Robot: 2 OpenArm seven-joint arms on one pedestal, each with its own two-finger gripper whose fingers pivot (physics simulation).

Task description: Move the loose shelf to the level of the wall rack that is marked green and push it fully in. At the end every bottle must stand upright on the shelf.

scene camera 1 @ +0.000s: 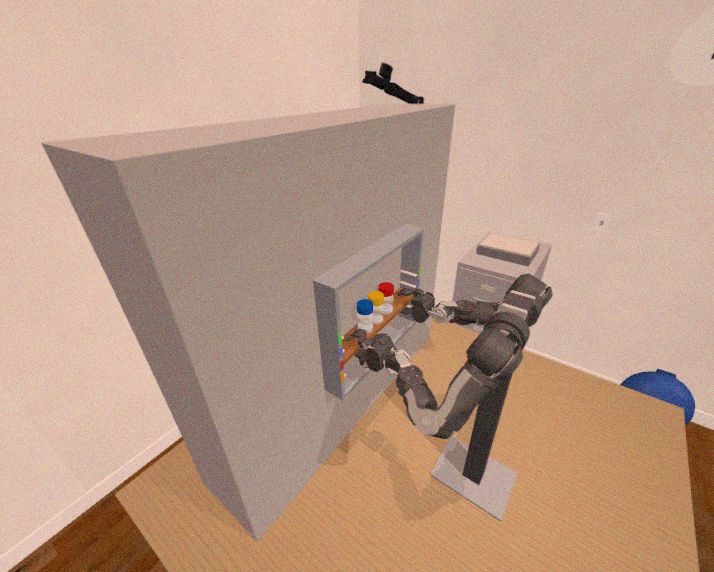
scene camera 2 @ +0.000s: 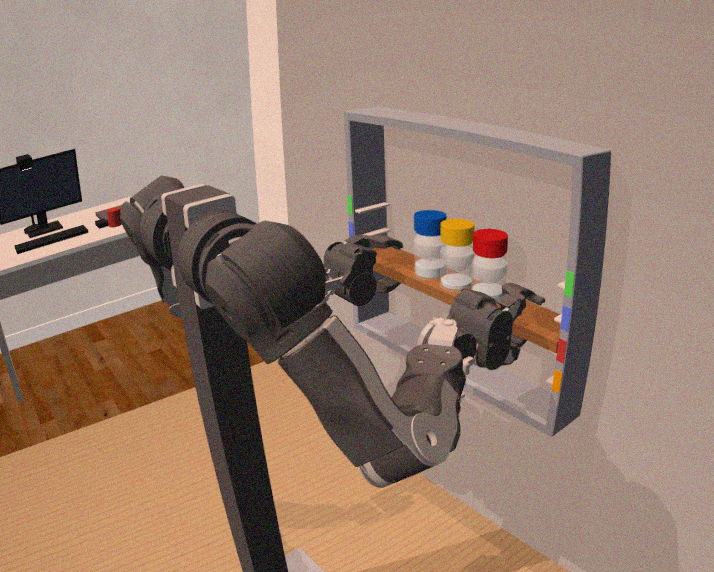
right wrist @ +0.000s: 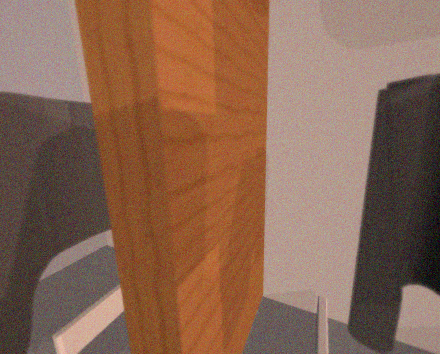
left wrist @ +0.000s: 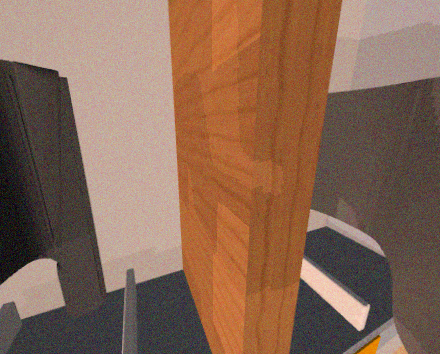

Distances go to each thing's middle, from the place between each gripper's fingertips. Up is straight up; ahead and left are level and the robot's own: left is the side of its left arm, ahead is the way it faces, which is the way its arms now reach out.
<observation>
Now: the red-capped bottle (scene camera 2: 489, 266) 10 mm ahead of my right hand, 90 mm to the left of it and 50 mm above it. From my right hand the other things lie so: yellow-capped bottle (scene camera 2: 456, 254) (10 mm ahead, 160 mm to the left, 50 mm above); wooden shelf (scene camera 2: 398, 265) (10 mm ahead, 150 mm to the left, 20 mm below); blue-capped bottle (scene camera 2: 427, 223) (10 mm ahead, 220 mm to the left, 50 mm above).
I see the blue-capped bottle 90 mm to the right of my left hand, 50 mm above it and 10 mm ahead of it. Round my left hand: yellow-capped bottle 150 mm to the right, 50 mm above, 10 mm ahead; then red-capped bottle 220 mm to the right, 50 mm above, 10 mm ahead; then wooden shelf 160 mm to the right, 10 mm below, 10 mm ahead.
</observation>
